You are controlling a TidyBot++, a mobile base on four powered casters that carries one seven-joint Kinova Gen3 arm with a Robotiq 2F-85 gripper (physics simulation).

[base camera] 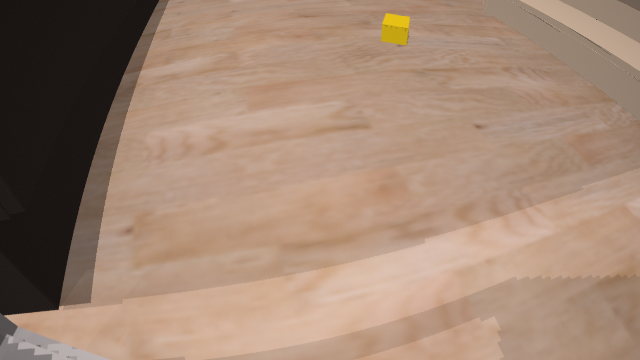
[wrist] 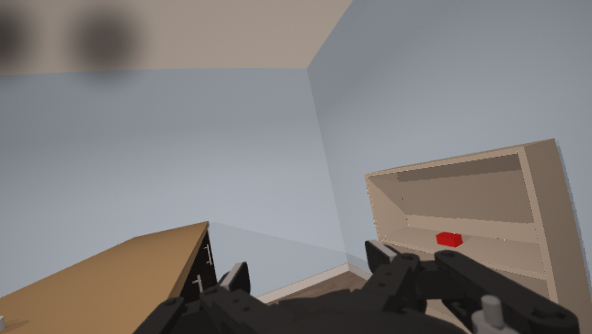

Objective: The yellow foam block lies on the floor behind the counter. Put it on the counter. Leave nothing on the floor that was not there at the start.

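Places are measured from the arm's base along level axes (x back, y left, z down), in centimetres.
Pixels of known places: gripper, between the fingertips: (wrist: 308, 265).
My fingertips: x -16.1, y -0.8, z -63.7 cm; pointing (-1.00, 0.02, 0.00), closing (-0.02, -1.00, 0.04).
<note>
For each thing: its top centre in the pictures, then the offset to it from my fingertips. "spot": a spot on its surface instead. Level surfaces: height alone.
- yellow foam block, centre of its top: (base camera: 396, 20) dx -80.5, dy -9.3, dz +98.8 cm
- wood floor, height of its surface: dz +103.3 cm
- red block, centre of its top: (wrist: 448, 234) dx -87.4, dy -68.2, dz +34.4 cm
- shelf's base, a spot on its surface: (base camera: 560, 50) spot: dx -85.2, dy -57.5, dz +100.7 cm
- white object, a spot on its surface: (wrist: 1, 323) spot: dx -23.1, dy +65.0, dz +10.9 cm
The yellow foam block (base camera: 395, 30) lies on the wood floor (base camera: 300, 150) at the top of the base camera view, right of centre. It stands between the dark counter side at the left and a pale shelf base at the right. The counter (base camera: 45, 125) (wrist: 125, 265) shows its wooden top at the lower left of the wrist view, with dark fronts and handles on its right side. My gripper (wrist: 308, 265) is open and empty, its fingers wide apart. It is raised and faces the far walls; the block does not show in the wrist view.
A pale bookshelf (wrist: 542, 200) stands at the right in the wrist view, with a red block (wrist: 449, 239) on a shelf. The shelf's base (base camera: 560, 50) runs along the upper right of the base camera view. A small part of a white object (wrist: 1, 323) shows on the counter top.
</note>
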